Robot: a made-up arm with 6 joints.
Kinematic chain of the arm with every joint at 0, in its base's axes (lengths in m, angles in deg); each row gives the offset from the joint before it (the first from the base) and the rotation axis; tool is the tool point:
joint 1: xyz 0 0 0.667 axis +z
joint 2: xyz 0.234 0 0 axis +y
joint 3: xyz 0 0 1.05 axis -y
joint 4: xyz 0 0 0.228 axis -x
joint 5: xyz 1.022 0 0 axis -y
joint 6: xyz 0.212 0 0 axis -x
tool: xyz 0 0 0
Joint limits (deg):
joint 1: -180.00..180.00
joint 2: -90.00..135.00
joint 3: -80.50..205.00
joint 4: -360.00..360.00
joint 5: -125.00..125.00
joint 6: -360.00..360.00
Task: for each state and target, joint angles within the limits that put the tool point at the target. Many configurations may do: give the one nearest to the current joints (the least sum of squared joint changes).
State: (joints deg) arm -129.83 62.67 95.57 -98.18 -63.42 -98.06
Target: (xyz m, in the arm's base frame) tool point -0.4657 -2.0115 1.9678
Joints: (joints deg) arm -107.19 59.02 86.05 -100.92 -45.89 -98.06
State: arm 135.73 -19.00 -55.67 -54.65 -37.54 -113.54
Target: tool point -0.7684 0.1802 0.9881
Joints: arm 157.96 -26.04 -64.80 -55.61 -43.90 -113.54
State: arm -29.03 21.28 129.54 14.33 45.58 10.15
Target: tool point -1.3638 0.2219 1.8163
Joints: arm -8.03 -21.94 132.66 11.91 41.79 10.15
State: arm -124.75 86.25 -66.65 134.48 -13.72 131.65
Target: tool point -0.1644 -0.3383 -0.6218
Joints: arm -111.32 110.01 -34.23 136.72 -11.97 131.65
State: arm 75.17 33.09 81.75 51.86 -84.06 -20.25
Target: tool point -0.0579 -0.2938 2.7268
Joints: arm 51.26 -7.12 98.67 42.85 -74.13 -20.25
